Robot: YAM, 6 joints.
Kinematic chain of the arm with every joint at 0, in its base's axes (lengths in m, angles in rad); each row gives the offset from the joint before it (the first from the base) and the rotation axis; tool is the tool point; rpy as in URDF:
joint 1: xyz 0 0 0.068 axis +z
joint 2: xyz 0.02 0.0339 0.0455 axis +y
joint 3: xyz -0.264 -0.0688 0 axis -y
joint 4: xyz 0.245 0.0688 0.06 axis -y
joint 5: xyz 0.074 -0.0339 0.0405 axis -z
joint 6: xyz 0.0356 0 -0.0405 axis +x
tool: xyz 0 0 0 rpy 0 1.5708 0
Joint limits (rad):
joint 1: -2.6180..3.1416
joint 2: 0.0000..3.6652
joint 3: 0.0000..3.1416
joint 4: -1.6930..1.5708
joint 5: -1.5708..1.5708
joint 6: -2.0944..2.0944
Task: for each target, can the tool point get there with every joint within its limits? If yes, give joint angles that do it. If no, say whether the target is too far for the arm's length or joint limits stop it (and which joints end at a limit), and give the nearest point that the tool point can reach.
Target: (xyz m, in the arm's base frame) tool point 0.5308 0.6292 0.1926
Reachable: no: too far | nearest point 0.4145 0.4913 0.1748 | short by 0.181 m
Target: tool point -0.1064 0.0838 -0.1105
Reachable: yes | joints 2.4105 3.0747 1.1047 -1.2398 -0.2441 1.1341
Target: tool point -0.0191 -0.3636 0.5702
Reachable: yes | joints 1.6008 0.7588 2.5500 0.7950 -1.0018 0.1241
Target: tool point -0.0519 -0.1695 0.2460
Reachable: yes | joints -1.9209 1.0554 0.8365 -1.0237 -0.2655 0.6199
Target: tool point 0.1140 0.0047 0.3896
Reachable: yes | joints -0.0034 0.5146 0.5770 0.6456 -0.1424 -1.0494
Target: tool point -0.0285 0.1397 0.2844
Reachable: yes | joints 1.8586 0.7582 0.7979 -0.8846 0.3522 -0.8330
